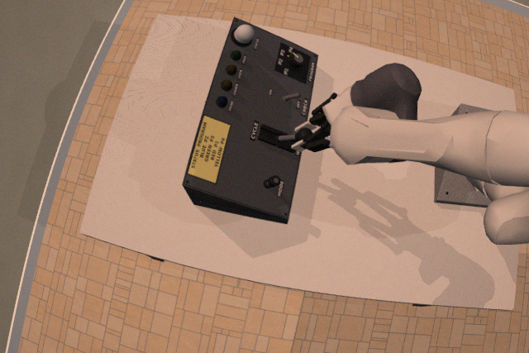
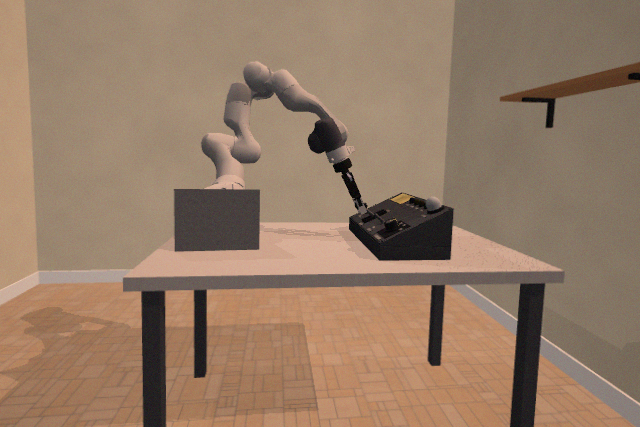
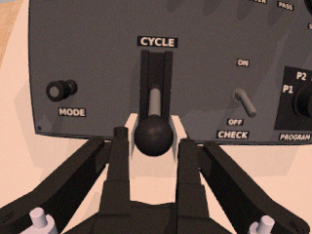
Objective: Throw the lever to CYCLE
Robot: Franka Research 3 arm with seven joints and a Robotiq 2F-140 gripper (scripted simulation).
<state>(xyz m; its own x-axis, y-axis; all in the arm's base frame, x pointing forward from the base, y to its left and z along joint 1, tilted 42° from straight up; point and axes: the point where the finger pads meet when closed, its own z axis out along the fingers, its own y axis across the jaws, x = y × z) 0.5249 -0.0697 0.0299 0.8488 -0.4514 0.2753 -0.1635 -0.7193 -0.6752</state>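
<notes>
Now: the dark console 80 mm to the right of my hand, 80 mm ahead of it and 50 mm below it. From my hand the other things lie so: mode knob: 110 mm to the left, 70 mm ahead, 30 mm below; check toggle: 130 mm to the right, 30 mm below, 30 mm ahead; program dial: 250 mm to the right, 30 mm below, 30 mm ahead.
</notes>
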